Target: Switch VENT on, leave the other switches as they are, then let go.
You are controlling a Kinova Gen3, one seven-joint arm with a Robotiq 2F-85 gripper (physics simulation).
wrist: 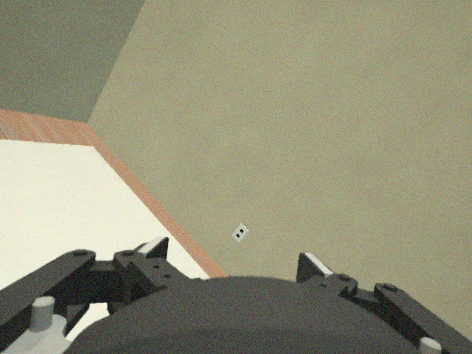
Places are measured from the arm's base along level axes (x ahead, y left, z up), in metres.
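Where they show: gripper, fingertip midpoint: (232,259).
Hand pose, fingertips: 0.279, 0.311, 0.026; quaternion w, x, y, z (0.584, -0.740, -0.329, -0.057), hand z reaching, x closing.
Observation:
After its pixels a point has its place, as x, y, z.
My gripper (232,259) {0.279, 0.311, 0.026} is open at the bottom of the wrist view, its two fingertips wide apart with nothing between them. The VENT switch and the other switches do not show in this view, so I cannot tell how they are set.
A large pale white surface (50,200) {0.026, 0.370, -0.161} with a reddish wooden edge (45,127) fills the lower left. An olive-coloured wall (310,125) lies beyond it, with a darker grey-green face (55,55) at the upper left. A small white socket plate (240,232) with two dark holes is on the olive wall.

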